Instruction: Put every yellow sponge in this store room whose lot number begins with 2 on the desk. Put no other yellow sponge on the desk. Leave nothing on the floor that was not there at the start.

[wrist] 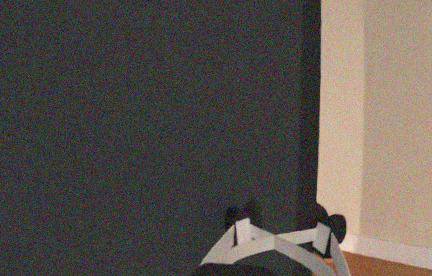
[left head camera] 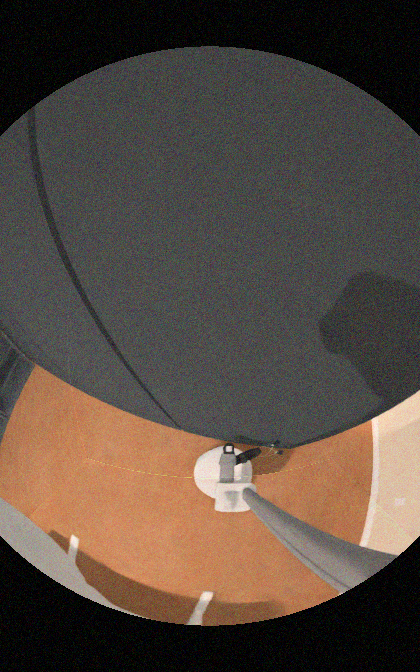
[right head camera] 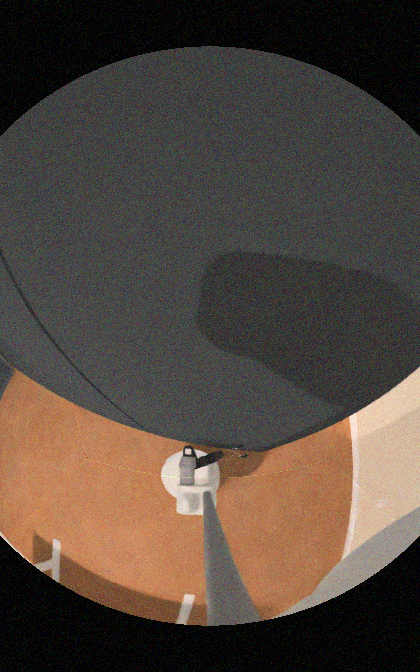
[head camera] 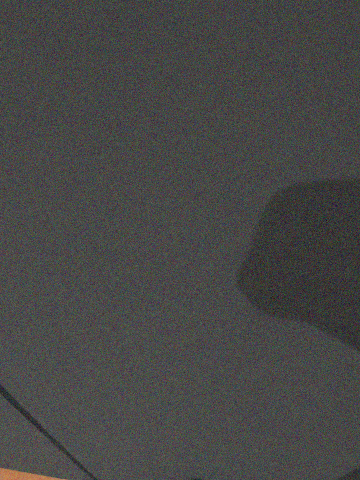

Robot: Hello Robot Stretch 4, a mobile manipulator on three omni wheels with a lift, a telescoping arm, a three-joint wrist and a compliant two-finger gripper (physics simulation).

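Frame: origin at the robot's base, x ahead, y left, z up, level; centimetres.
Seen in the pictures: gripper, between the fingertips: [wrist: 284, 218].
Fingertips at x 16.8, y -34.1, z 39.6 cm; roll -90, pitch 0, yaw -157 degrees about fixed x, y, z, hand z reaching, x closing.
A point is followed by its place in that frame.
No yellow sponge shows in these views. My gripper [wrist: 284, 218] {x 16.8, y -34.1, z 39.6 cm} [left head camera: 276, 448] [right head camera: 240, 452] is open, with nothing seen between its fingers. Its left fingertip is right against a tall dark grey cabinet [wrist: 150, 125] {x 22.8, y -22.5, z 46.8 cm} [head camera: 125, 200] {x 27.3, y 3.0, z 143.8 cm} [left head camera: 200, 200] [right head camera: 125, 200] and seems bent inward; its right fingertip is at the cabinet's edge. White legs [left head camera: 202, 607] [right head camera: 186, 607] stand at the bottom of both side head views; I cannot tell whether they belong to the desk. No lot number can be read.
The cabinet fills most of the head view, very close, with a dark seam [head camera: 45, 434] {x 33.5, y 35.5, z 70.9 cm} [left head camera: 75, 280] and a shadow on it. Orange-brown floor [left head camera: 125, 500] [right head camera: 100, 500] lies around my base. A beige wall [wrist: 395, 125] {x -7.4, y -156.7, z 60.5 cm} with a white skirting [wrist: 390, 248] {x -7.3, y -155.3, z 3.0 cm} stands to the right.
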